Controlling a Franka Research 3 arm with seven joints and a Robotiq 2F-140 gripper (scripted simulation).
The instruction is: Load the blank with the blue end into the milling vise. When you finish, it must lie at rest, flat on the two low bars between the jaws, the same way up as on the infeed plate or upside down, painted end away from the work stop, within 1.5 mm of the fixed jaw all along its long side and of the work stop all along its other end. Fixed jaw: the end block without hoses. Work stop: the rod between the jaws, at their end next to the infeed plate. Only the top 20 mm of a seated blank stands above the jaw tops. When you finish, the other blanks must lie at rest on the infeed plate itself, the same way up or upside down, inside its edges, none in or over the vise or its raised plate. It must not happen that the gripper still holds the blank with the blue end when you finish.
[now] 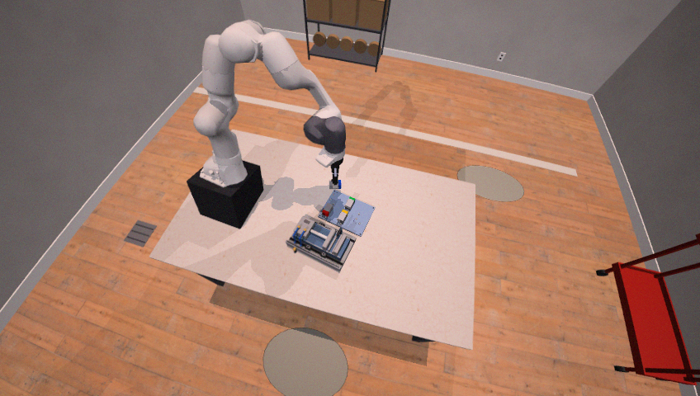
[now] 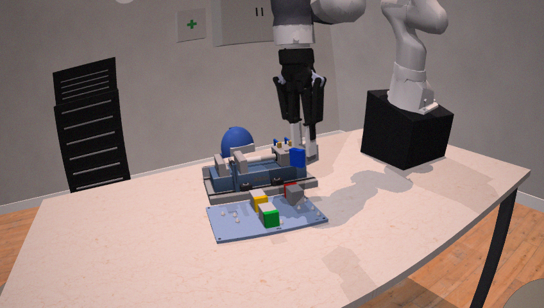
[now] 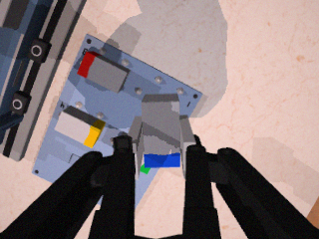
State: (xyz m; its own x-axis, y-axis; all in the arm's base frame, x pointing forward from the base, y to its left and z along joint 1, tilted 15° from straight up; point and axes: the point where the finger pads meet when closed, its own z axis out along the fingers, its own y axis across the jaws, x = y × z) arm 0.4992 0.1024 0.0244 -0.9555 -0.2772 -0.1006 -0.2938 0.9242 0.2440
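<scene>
My gripper is now 30 mm above the blue-ended blank. From my hand the other things lie so: green-ended blank 160 mm below, 90 mm ahead, 20 mm to the right; red-ended blank 160 mm below, 90 mm to the right, 20 mm behind; yellow-ended blank 160 mm below, 110 mm to the right, 70 mm ahead.
</scene>
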